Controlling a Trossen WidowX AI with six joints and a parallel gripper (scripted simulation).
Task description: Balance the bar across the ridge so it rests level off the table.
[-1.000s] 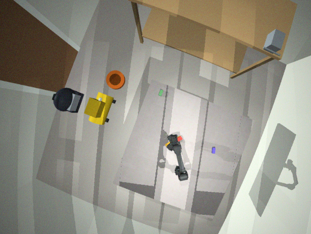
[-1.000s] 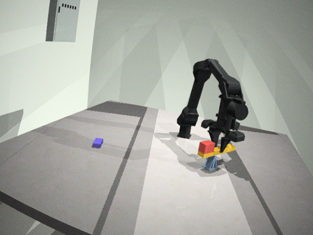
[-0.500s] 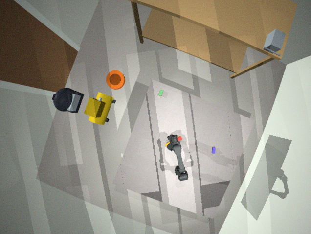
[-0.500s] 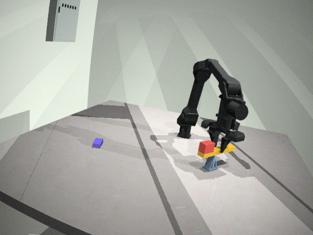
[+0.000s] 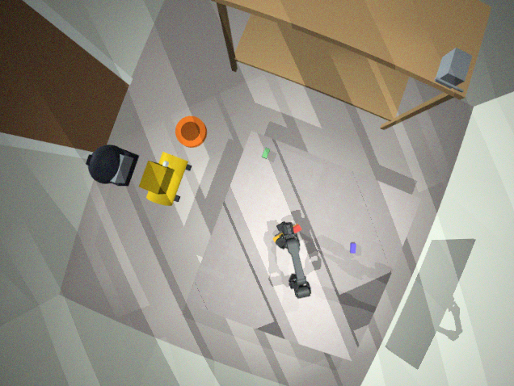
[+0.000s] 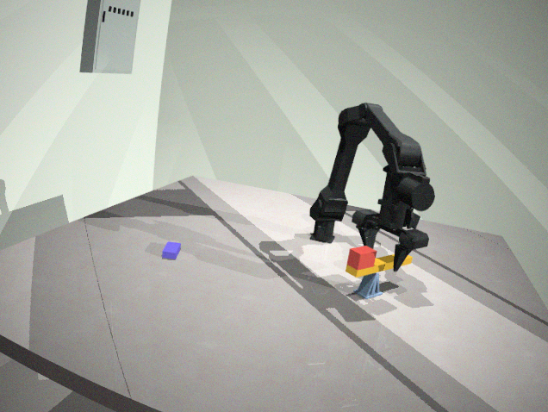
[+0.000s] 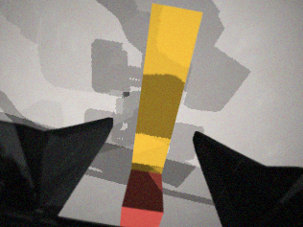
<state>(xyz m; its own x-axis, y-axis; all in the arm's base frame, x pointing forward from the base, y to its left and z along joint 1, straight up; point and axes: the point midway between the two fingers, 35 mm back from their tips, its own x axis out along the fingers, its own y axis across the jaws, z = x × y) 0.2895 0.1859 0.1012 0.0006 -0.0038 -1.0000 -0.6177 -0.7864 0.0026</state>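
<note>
The ridge is 2 cm ahead of my gripper tip, 2 cm to the right of it and 1 cm below it. Round my gripper tip: small purple block: 6 cm ahead, 49 cm to the right, 6 cm below; small green block: 45 cm ahead, 31 cm to the left, 6 cm below.
</note>
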